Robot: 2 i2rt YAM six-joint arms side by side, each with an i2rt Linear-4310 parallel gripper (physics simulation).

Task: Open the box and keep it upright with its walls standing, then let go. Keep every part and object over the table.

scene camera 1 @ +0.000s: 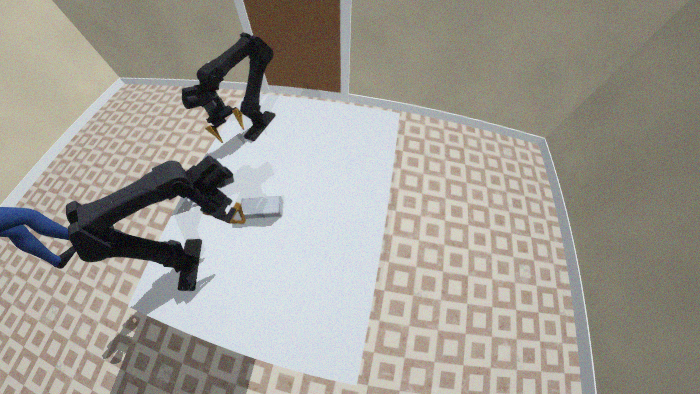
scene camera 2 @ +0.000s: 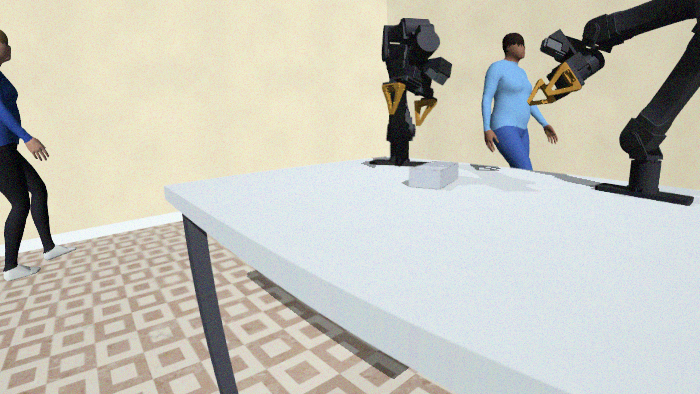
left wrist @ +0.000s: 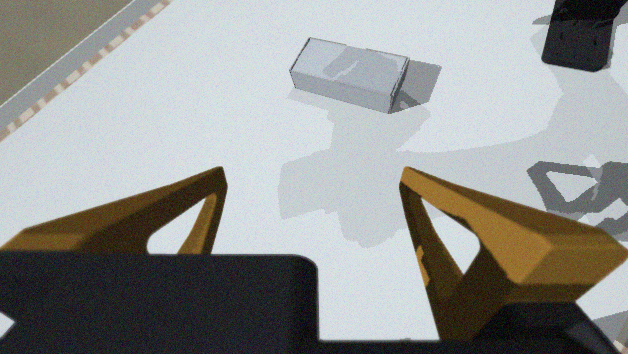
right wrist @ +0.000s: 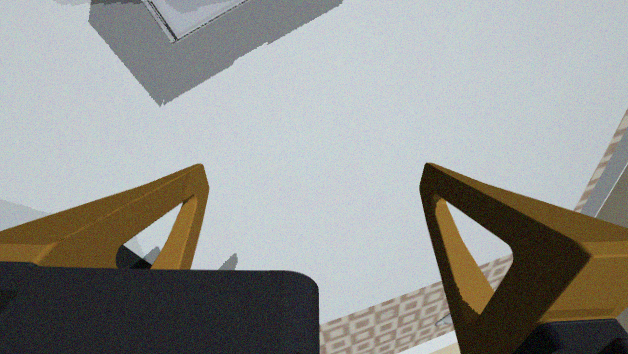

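Seen in the pictures: left gripper, between the fingertips: (scene camera 1: 232, 136) (scene camera 2: 536, 98) (left wrist: 313, 176); right gripper, between the fingertips: (scene camera 1: 235, 218) (scene camera 2: 405, 120) (right wrist: 314, 175); left arm's base, origin of its link: (scene camera 1: 260, 126) (scene camera 2: 641, 195); right arm's base, origin of its link: (scene camera 1: 190, 264) (scene camera 2: 399, 164) (left wrist: 579, 18).
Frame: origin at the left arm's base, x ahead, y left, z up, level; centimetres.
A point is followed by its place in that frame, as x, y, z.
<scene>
A closed pale grey box (scene camera 1: 263, 206) {29.8, -38.2, 4.0} (scene camera 2: 431, 176) {34.6, -33.2, 2.6} (left wrist: 350, 72) {26.6, -37.7, 4.0} stands flat on the white table (scene camera 1: 310, 300) {61.3, -61.0, 0.0} (scene camera 2: 350, 240) {64.5, -15.5, 0.0}, its lid down. In the right wrist view a corner of the box (right wrist: 192, 14) {24.0, -43.7, 3.9} shows at the top edge. My left gripper (scene camera 1: 232, 135) {10.4, -22.6, 20.0} (scene camera 2: 538, 99) {10.4, -22.6, 20.0} (left wrist: 313, 176) {10.4, -22.6, 20.0} is open and empty, high above the table's surface and apart from the box. My right gripper (scene camera 1: 237, 214) {28.8, -48.7, 14.4} (scene camera 2: 405, 119) {28.8, -48.7, 14.4} (right wrist: 314, 175) {28.8, -48.7, 14.4} is open and empty, above the table; in scene camera 1 it appears at the left end of the box, and scene camera 2 shows it higher than the box.
The right arm's base (scene camera 1: 190, 265) {16.2, -70.5, 4.1} (scene camera 2: 398, 162) {15.6, -68.3, 1.1} (left wrist: 577, 45) {10.0, -64.8, 1.0} and the left arm's base (scene camera 1: 259, 126) {2.1, -2.3, 2.6} (scene camera 2: 644, 194) {3.5, 1.3, 0.8} stand on the table. A person in light blue (scene camera 2: 511, 95) and one in dark blue (scene camera 2: 7, 110) stand beyond the table.
</scene>
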